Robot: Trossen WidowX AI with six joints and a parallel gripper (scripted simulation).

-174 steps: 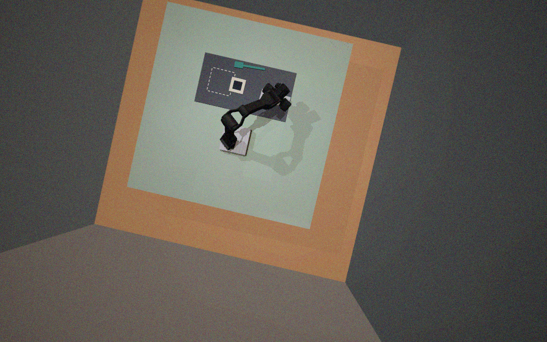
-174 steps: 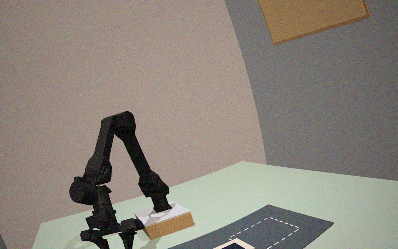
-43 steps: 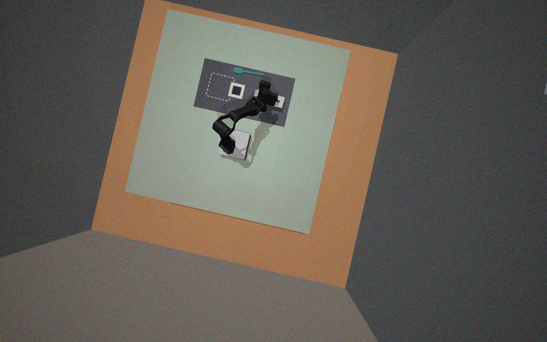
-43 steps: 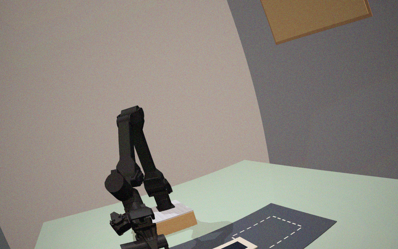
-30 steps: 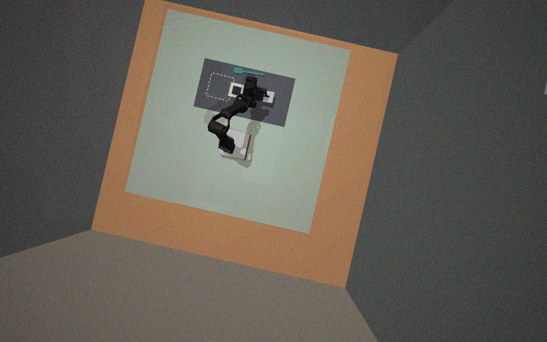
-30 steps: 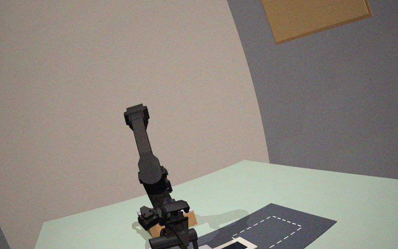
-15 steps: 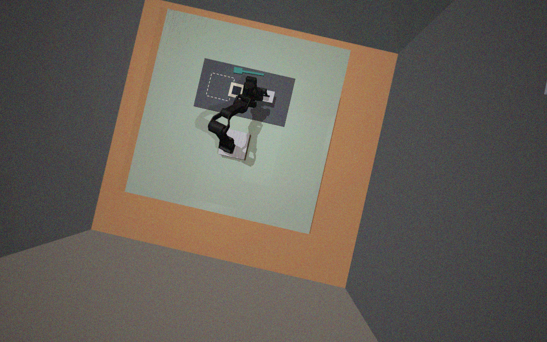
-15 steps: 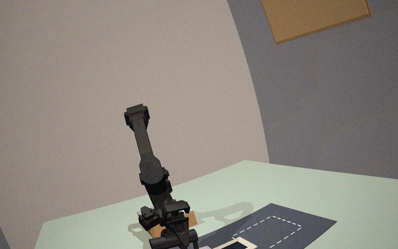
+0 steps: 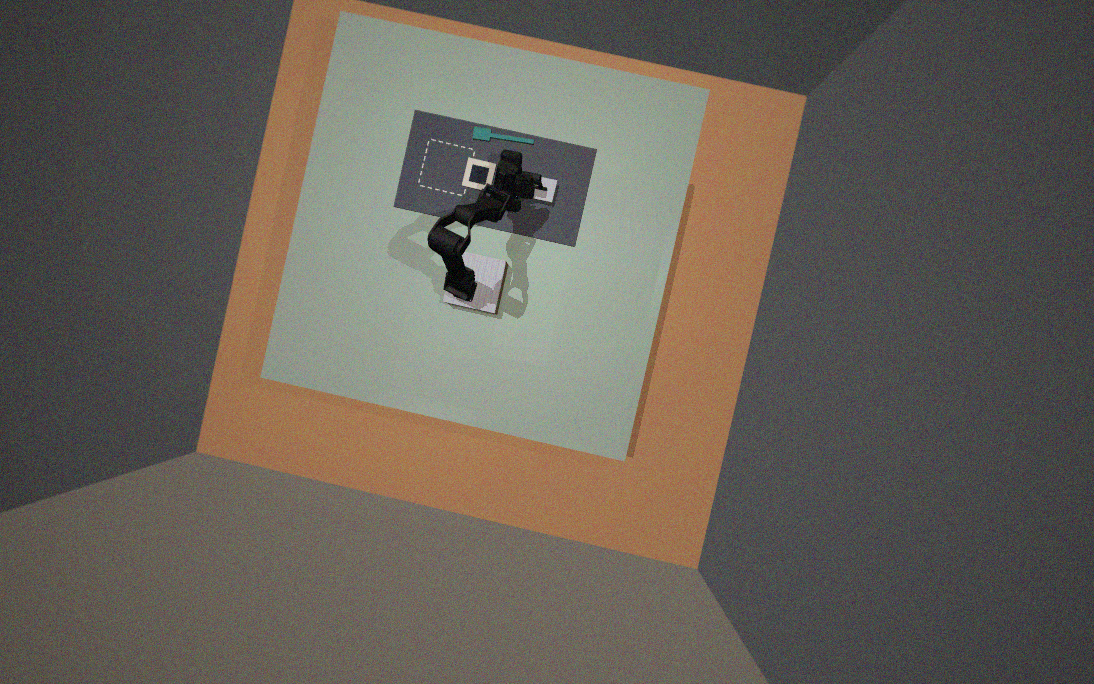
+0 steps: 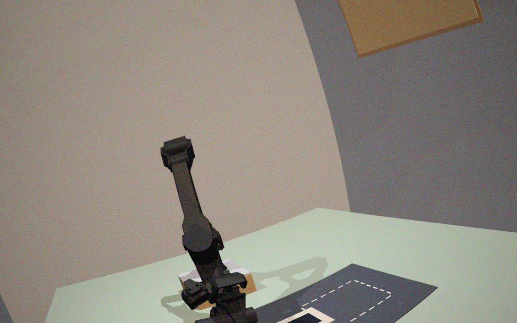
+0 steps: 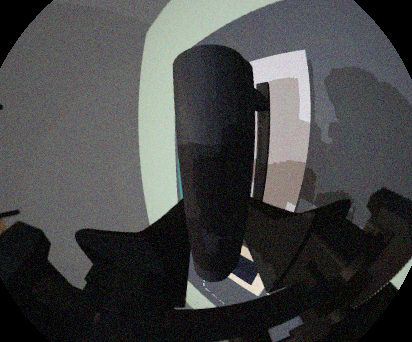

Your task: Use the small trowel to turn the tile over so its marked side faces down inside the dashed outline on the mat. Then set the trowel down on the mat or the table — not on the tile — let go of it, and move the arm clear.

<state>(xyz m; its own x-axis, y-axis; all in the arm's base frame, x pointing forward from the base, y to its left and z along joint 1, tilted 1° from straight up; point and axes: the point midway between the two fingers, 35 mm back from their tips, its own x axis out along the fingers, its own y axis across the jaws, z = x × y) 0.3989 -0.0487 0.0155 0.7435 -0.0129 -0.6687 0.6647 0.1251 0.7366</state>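
My gripper tip is now 3 cm past the dark mat, 9 cm to the right of it and 8 cm above it. Round my gripper tip: tile (3 cm behind, 14 cm to the left, 6 cm below); teal trowel (11 cm ahead, 12 cm to the left, 6 cm below).
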